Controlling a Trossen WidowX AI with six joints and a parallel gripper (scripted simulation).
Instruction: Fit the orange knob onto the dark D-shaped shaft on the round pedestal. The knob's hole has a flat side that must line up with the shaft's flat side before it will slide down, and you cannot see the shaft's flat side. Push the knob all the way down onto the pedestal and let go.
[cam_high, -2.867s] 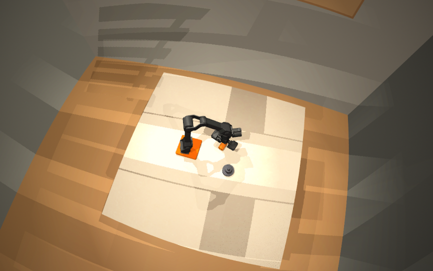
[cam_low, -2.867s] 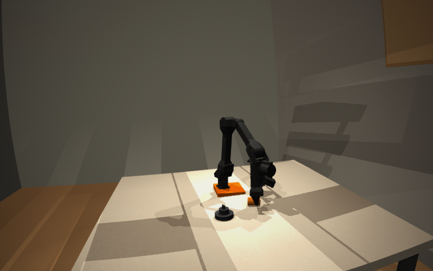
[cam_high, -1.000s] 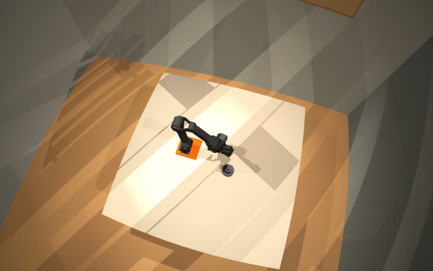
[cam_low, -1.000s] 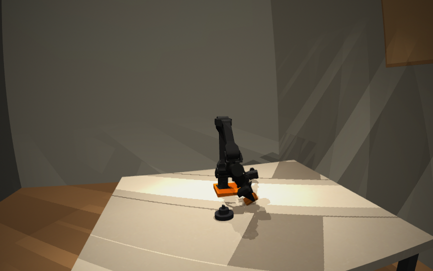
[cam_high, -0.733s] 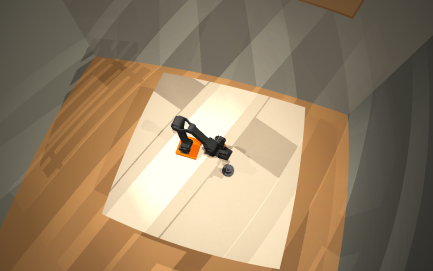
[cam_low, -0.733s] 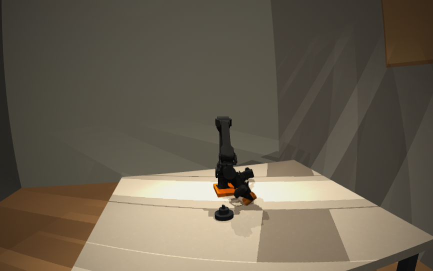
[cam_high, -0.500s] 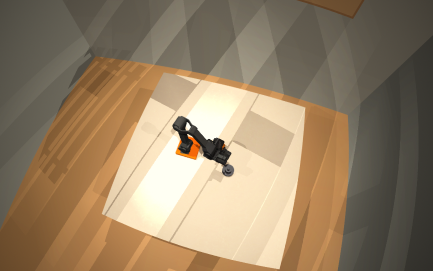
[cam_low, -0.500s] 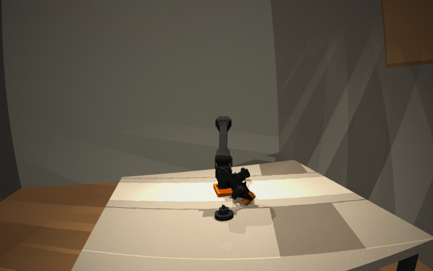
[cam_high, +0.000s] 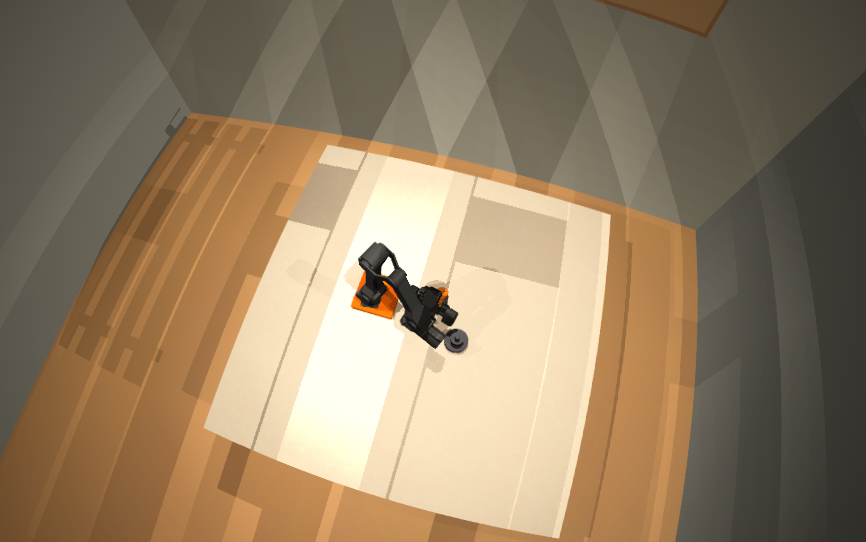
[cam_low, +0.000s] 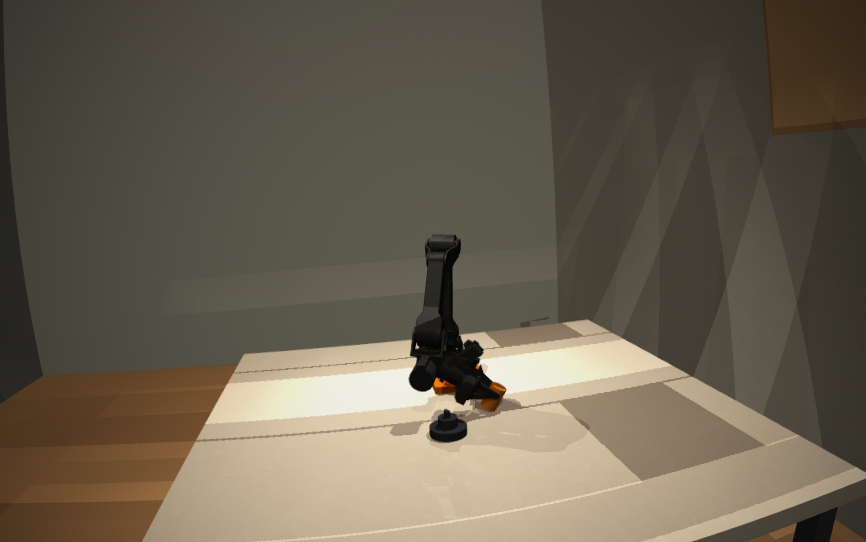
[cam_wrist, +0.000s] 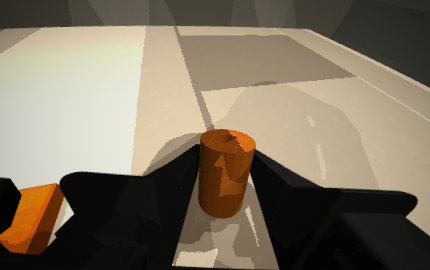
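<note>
My gripper tip is now 10 mm to the left of the orange knob, 10 mm past it and 10 mm above it. Round my gripper tip: dark round pedestal 160 mm to the right, 70 mm ahead, 10 mm below.
</note>
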